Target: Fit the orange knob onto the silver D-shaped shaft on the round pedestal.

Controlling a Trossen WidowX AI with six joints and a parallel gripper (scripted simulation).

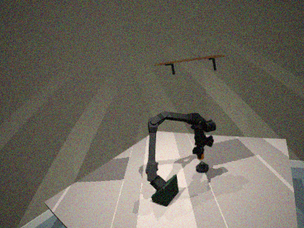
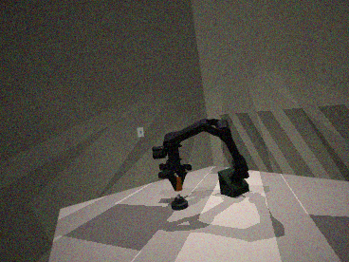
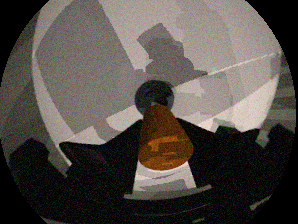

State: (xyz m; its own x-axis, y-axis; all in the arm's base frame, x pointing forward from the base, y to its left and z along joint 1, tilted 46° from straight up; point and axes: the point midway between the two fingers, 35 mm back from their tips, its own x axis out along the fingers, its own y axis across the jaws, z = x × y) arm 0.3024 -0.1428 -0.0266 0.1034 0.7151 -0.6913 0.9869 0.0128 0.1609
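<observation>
The dark round pedestal is 10 mm to the right of my gripper tip and 60 mm below it. Also, from my gripper tip: orange knob: 30 mm above.
</observation>
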